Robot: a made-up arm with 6 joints. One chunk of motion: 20 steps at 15 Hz.
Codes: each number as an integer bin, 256 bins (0 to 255) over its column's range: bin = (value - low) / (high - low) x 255, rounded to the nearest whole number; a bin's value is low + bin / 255 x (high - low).
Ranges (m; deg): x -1.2..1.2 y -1.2..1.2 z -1.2..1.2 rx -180..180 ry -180..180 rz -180..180
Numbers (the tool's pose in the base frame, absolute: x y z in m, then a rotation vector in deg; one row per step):
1: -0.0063 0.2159 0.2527 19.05 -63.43 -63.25
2: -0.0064 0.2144 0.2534 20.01 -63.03 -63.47
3: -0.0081 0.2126 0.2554 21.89 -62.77 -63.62
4: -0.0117 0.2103 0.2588 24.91 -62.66 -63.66
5: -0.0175 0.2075 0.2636 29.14 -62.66 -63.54
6: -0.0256 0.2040 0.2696 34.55 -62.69 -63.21
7: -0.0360 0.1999 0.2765 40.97 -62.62 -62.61
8: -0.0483 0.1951 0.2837 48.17 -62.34 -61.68
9: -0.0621 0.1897 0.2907 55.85 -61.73 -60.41
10: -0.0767 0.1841 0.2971 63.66 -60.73 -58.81
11: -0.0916 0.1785 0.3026 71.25 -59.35 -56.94
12: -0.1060 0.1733 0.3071 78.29 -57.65 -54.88
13: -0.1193 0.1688 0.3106 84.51 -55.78 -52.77
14: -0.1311 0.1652 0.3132 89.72 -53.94 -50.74
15: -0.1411 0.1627 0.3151 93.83 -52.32 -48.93
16: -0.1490 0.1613 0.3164 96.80 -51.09 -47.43
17: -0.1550 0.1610 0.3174 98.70 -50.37 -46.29
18: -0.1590 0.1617 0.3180 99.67 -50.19 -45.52
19: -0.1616 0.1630 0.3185 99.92 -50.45 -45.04
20: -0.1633 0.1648 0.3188 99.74 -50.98 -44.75
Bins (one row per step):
1: 127 150 154 141 83 83
2: 127 150 154 142 83 83
3: 127 150 155 143 83 82
4: 126 150 155 145 83 82
5: 126 150 156 148 83 82
6: 125 149 156 152 83 83
7: 124 149 157 157 83 83
8: 122 148 158 162 83 84
9: 121 148 158 167 84 85
10: 119 147 159 173 84 86
11: 118 146 160 178 85 87
12: 116 146 160 183 87 89
13: 115 145 161 187 88 90
14: 114 145 161 191 89 92
15: 113 145 161 194 90 93
16: 112 145 161 196 91 94
17: 111 145 161 197 92 95
18: 111 145 161 198 92 95
19: 110 145 161 198 92 96
20: 110 145 161 198 91 96

